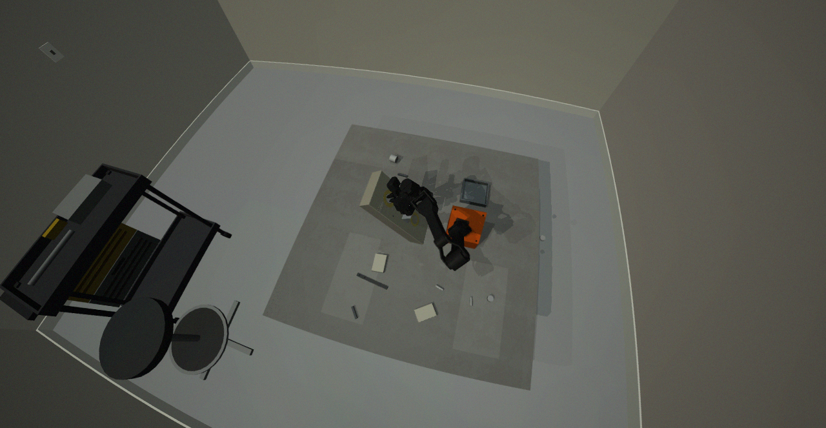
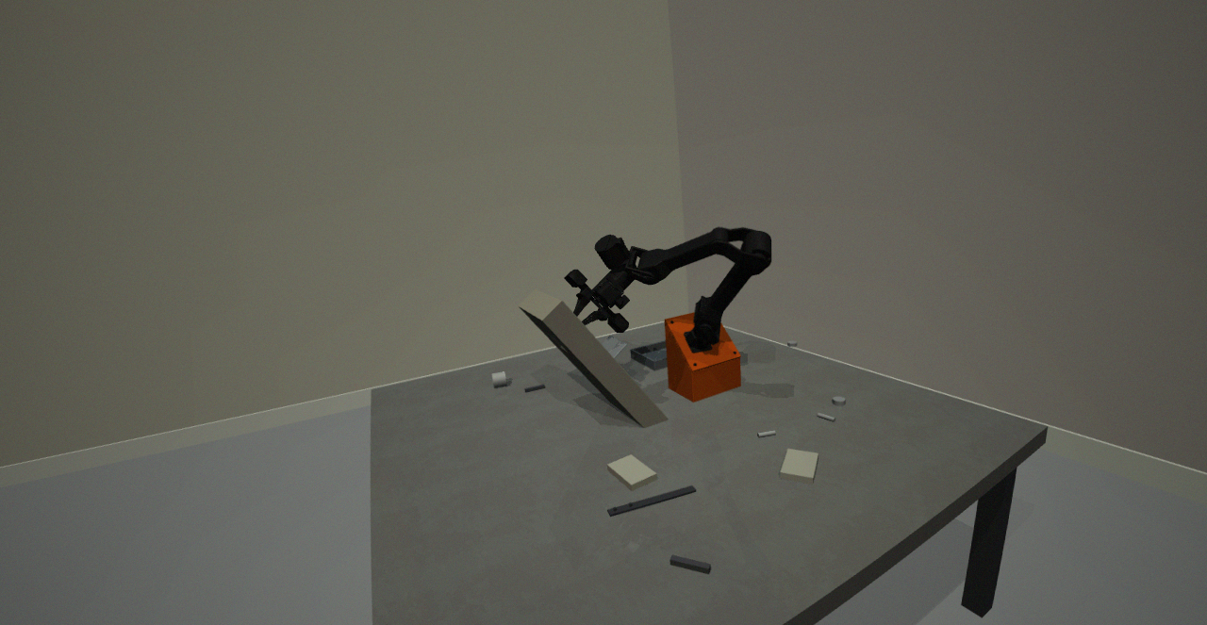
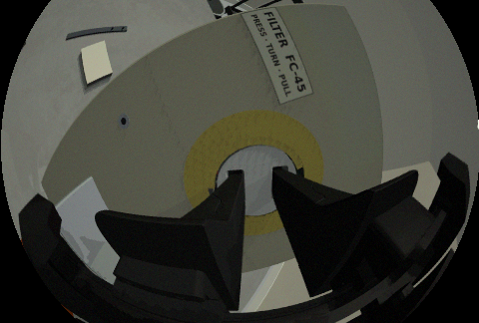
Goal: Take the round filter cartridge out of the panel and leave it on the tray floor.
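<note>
My gripper tip is 10 mm short of the round filter cartridge and 10 mm above it. From my gripper tip the other things lie so: grey tray (400 mm behind, 310 mm to the right, 250 mm below); beige service panel (40 mm behind, 80 mm below).
</note>
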